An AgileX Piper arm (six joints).
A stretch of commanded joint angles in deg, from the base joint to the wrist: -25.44, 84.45, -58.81, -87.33, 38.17, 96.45; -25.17, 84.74, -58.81, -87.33, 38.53, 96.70; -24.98, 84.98, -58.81, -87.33, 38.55, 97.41; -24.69, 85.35, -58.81, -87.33, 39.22, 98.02; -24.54, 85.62, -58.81, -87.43, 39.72, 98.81; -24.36, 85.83, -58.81, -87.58, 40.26, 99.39; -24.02, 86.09, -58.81, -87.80, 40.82, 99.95; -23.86, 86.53, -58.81, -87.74, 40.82, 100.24; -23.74, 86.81, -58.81, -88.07, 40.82, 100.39; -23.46, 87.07, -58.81, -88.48, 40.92, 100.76; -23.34, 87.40, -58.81, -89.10, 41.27, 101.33; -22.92, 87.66, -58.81, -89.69, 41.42, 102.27; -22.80, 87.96, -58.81, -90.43, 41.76, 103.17; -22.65, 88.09, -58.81, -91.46, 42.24, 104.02; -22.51, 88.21, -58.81, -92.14, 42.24, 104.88
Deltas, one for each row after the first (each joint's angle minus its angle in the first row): 0.27, 0.29, 0.00, 0.00, 0.36, 0.25; 0.46, 0.53, 0.00, 0.00, 0.38, 0.96; 0.75, 0.90, 0.00, 0.00, 1.05, 1.57; 0.90, 1.17, 0.00, -0.10, 1.55, 2.36; 1.08, 1.38, 0.00, -0.25, 2.09, 2.94; 1.42, 1.64, 0.00, -0.47, 2.65, 3.50; 1.58, 2.08, 0.00, -0.41, 2.65, 3.79; 1.70, 2.36, 0.00, -0.74, 2.65, 3.94; 1.98, 2.62, 0.00, -1.15, 2.75, 4.31; 2.10, 2.95, 0.00, -1.77, 3.10, 4.88; 2.52, 3.21, 0.00, -2.36, 3.25, 5.82; 2.64, 3.51, 0.00, -3.10, 3.59, 6.72; 2.79, 3.64, 0.00, -4.13, 4.07, 7.57; 2.93, 3.76, 0.00, -4.81, 4.07, 8.43
